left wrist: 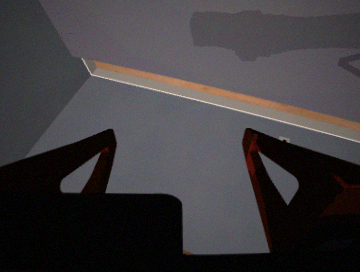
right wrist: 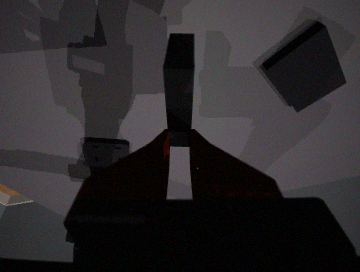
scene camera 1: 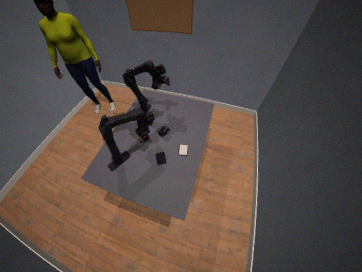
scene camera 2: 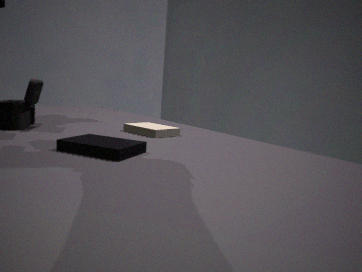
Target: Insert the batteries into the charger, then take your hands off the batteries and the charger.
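Pixels of known places: left gripper, fingertip midpoint: point(left wrist: 179, 135) point(scene camera 1: 165, 85); right gripper, fingertip midpoint: point(right wrist: 179, 137) point(scene camera 1: 144, 139); left arm's base, link origin: point(scene camera 1: 144, 111); right arm's base, link origin: point(scene camera 1: 119, 161).
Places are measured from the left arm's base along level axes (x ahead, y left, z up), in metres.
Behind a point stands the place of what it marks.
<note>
A small dark charger point(scene camera 1: 163, 131) {x 0.330, y -0.261, z 0.092 m} point(scene camera 2: 14, 115) {x 0.294, y -0.254, z 0.027 m} point(right wrist: 107, 146) stands on the grey table; a slanted dark piece point(scene camera 2: 34, 92) {x 0.328, y -0.261, z 0.070 m} rises at its right side in scene camera 2, and I cannot tell whether that is a battery. My right gripper point(scene camera 1: 144, 138) {x 0.219, y -0.404, z 0.125 m} point(right wrist: 179, 137) {x 0.219, y -0.404, z 0.125 m} is shut on a long dark battery point(right wrist: 179, 87) {x 0.228, y -0.363, z 0.130 m}, which sticks out beyond the fingertips in the right wrist view. In scene camera 1 this gripper is to the left of the charger and a little lower in the picture. My left gripper point(scene camera 1: 168, 80) {x 0.231, y 0.101, z 0.298 m} point(left wrist: 179, 135) {x 0.231, y 0.101, z 0.298 m} is open and empty, raised at the far end of the table.
A flat black box point(scene camera 1: 160, 158) {x 0.375, y -0.478, z 0.015 m} point(scene camera 2: 101, 146) {x 0.361, y -0.509, z 0.015 m} point(right wrist: 306, 68) {x 0.371, y -0.458, z 0.015 m} lies below the charger in scene camera 1. A flat white box point(scene camera 1: 183, 150) {x 0.537, y -0.351, z 0.015 m} point(scene camera 2: 151, 129) {x 0.510, y -0.384, z 0.014 m} lies to its right. A person in a yellow top point(scene camera 1: 69, 40) stands by the wall at the upper left.
</note>
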